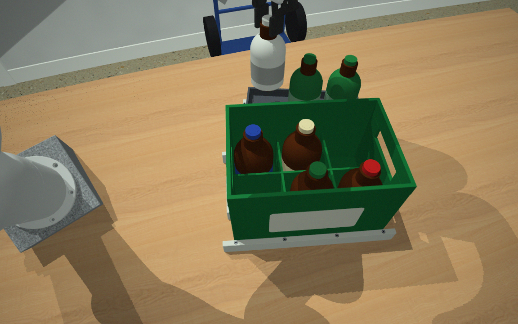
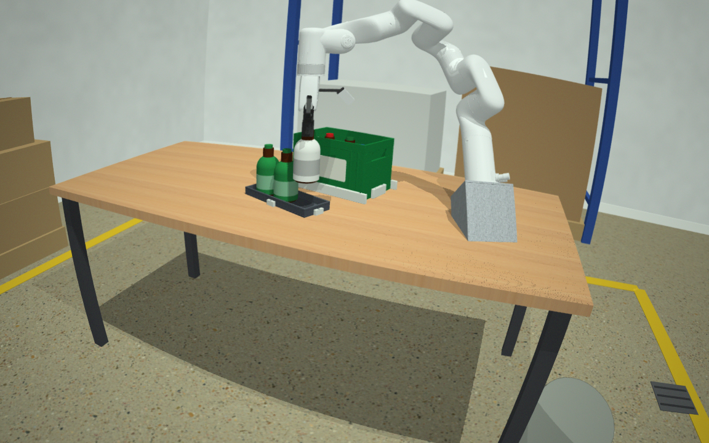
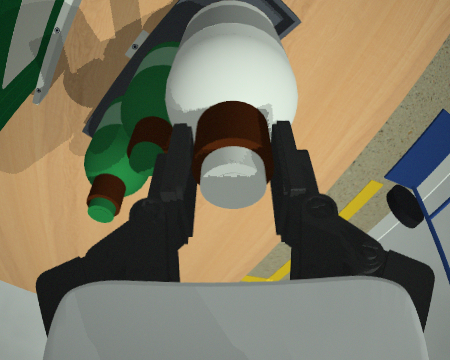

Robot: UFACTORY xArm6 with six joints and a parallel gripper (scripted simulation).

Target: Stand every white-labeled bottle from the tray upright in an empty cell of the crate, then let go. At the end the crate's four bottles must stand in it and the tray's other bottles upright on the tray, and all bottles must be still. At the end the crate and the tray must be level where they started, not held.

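My gripper is now 70 mm above the white-labeled bottle. Also, from my hand: green bottle 80 mm ahead, 30 mm to the right, 150 mm below; then brown bottle 70 mm behind, 200 mm to the right, 150 mm below; then dark tray 80 mm ahead, 20 mm to the right, 220 mm below.
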